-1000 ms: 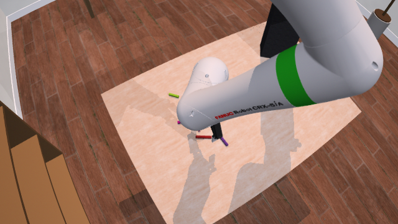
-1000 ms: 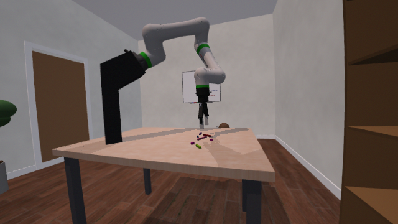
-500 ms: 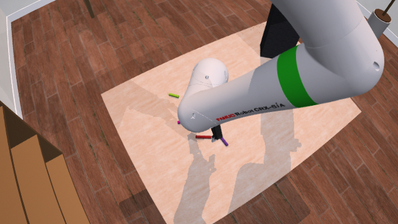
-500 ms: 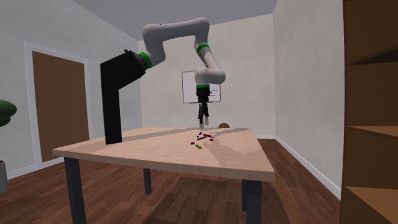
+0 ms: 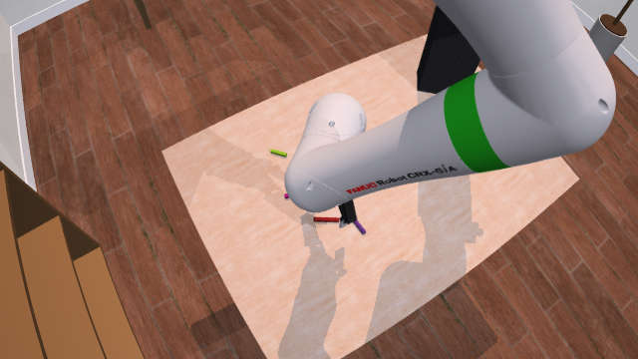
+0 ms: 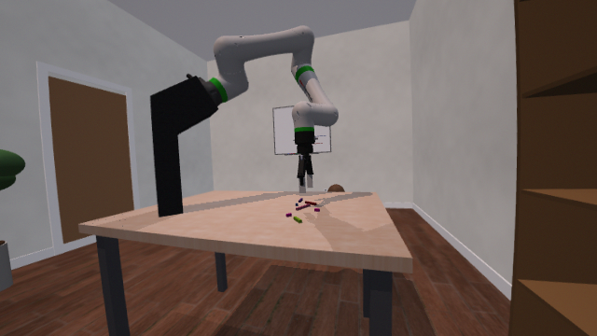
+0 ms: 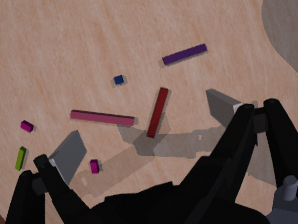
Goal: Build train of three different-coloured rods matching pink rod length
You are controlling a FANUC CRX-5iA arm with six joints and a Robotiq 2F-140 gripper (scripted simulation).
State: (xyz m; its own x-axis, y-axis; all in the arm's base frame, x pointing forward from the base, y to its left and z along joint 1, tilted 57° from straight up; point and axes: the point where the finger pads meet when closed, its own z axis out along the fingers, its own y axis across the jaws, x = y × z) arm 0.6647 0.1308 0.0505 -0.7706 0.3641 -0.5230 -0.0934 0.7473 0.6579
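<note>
Right now the blue rod is 70 mm below my hand, 40 mm behind it and 20 mm to the right of it. From my hand the other things lie so: red rod: 70 mm below, 20 mm to the left, 10 mm ahead; purple rod: 70 mm to the left, 70 mm below, 60 mm behind; pink rod: 70 mm below, 60 mm to the right.
</note>
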